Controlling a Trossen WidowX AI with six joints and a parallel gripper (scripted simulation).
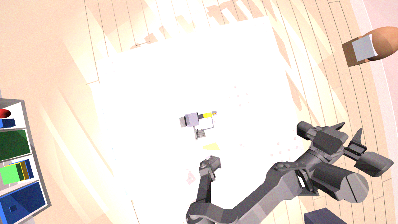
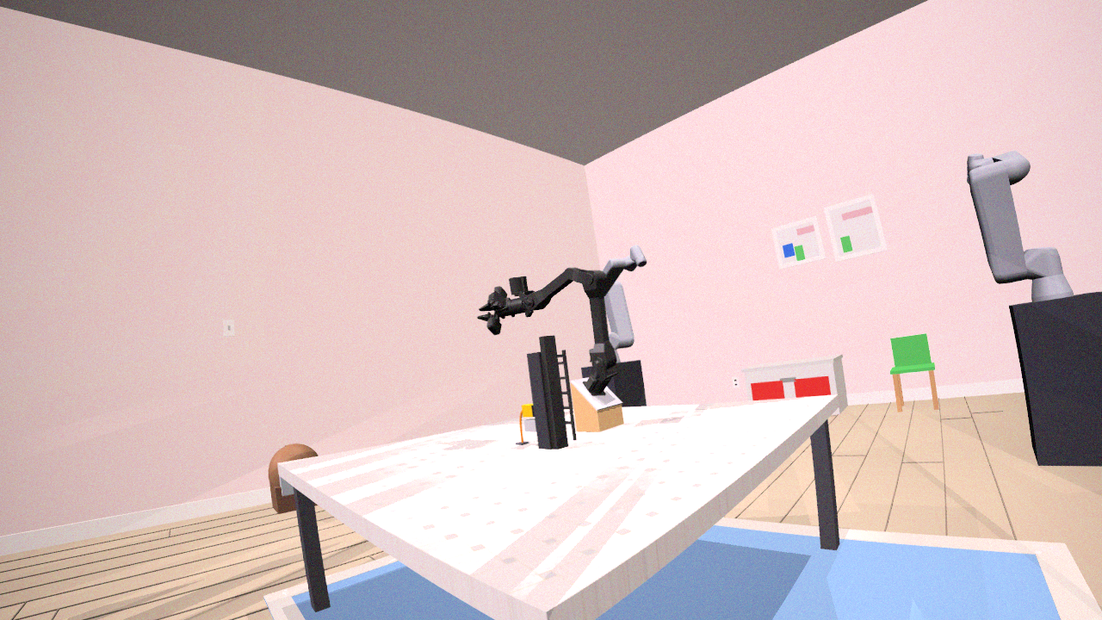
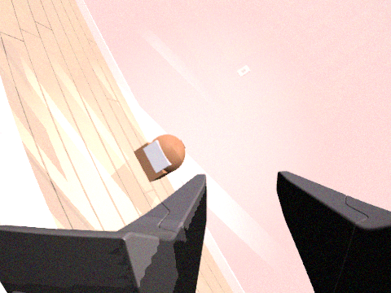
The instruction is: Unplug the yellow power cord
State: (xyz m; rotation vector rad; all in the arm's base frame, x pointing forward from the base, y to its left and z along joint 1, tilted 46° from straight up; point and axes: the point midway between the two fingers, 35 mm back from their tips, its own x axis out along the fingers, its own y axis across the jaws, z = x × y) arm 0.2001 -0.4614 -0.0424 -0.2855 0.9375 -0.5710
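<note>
Right now the yellow plug is 41 cm to the left of my gripper tip, 34 cm below it and 9 cm ahead of it.
</note>
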